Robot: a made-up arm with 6 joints. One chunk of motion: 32 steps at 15 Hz.
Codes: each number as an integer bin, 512 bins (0 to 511) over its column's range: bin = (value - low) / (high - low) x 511, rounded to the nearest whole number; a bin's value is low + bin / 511 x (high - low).
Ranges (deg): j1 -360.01..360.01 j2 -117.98..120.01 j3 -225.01..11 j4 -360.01..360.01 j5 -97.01..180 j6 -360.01..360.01
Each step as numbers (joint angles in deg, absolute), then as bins.
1 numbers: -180.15 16.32 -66.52 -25.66 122.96 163.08
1 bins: 128 288 343 237 406 371
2 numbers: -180.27 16.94 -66.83 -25.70 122.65 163.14
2 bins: 128 290 342 237 405 371
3 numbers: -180.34 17.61 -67.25 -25.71 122.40 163.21
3 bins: 128 291 342 237 405 371
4 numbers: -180.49 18.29 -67.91 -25.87 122.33 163.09
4 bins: 127 293 340 237 405 371
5 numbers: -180.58 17.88 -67.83 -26.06 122.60 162.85
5 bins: 127 292 340 237 405 371
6 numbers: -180.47 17.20 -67.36 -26.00 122.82 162.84
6 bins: 127 290 341 237 406 371
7 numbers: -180.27 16.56 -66.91 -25.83 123.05 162.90
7 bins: 128 289 342 237 406 371
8 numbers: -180.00 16.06 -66.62 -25.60 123.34 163.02
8 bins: 128 288 343 237 406 371
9 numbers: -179.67 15.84 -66.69 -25.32 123.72 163.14
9 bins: 128 287 343 238 407 371
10 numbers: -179.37 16.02 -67.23 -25.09 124.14 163.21
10 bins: 128 288 342 238 408 371
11 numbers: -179.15 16.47 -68.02 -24.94 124.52 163.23
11 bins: 128 289 340 238 409 371
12 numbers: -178.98 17.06 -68.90 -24.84 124.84 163.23
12 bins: 128 290 338 238 409 371
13 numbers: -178.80 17.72 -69.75 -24.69 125.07 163.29
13 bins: 129 291 336 238 410 371
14 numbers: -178.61 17.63 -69.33 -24.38 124.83 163.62
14 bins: 129 291 337 238 409 372
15 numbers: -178.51 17.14 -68.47 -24.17 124.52 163.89
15 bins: 129 290 339 238 409 372
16 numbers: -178.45 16.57 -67.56 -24.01 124.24 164.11
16 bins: 129 289 341 238 408 372
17 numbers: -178.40 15.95 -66.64 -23.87 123.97 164.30
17 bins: 129 288 343 239 408 372
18 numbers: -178.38 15.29 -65.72 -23.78 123.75 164.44
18 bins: 129 286 345 239 407 372
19 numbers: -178.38 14.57 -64.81 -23.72 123.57 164.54
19 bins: 129 285 347 239 407 372
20 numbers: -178.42 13.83 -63.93 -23.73 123.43 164.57
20 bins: 129 283 349 239 407 372
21 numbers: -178.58 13.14 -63.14 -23.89 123.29 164.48
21 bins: 129 282 350 239 406 372
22 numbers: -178.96 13.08 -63.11 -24.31 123.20 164.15
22 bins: 128 281 351 238 406 372
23 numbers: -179.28 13.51 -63.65 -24.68 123.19 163.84
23 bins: 128 282 349 238 406 372
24 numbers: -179.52 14.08 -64.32 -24.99 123.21 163.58
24 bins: 128 284 348 238 406 372
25 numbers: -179.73 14.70 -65.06 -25.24 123.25 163.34
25 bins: 128 285 346 238 406 371
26 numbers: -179.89 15.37 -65.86 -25.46 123.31 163.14
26 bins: 128 286 345 237 406 371
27 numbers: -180.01 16.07 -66.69 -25.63 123.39 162.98
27 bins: 128 288 343 237 407 371
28 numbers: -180.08 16.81 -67.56 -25.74 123.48 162.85
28 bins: 128 289 341 237 407 371
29 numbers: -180.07 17.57 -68.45 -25.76 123.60 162.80
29 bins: 128 291 339 237 407 371
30 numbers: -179.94 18.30 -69.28 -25.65 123.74 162.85
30 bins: 128 293 337 237 407 371
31 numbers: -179.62 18.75 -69.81 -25.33 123.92 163.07
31 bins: 128 294 336 238 408 371
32 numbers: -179.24 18.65 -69.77 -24.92 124.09 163.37
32 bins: 128 293 336 238 408 371
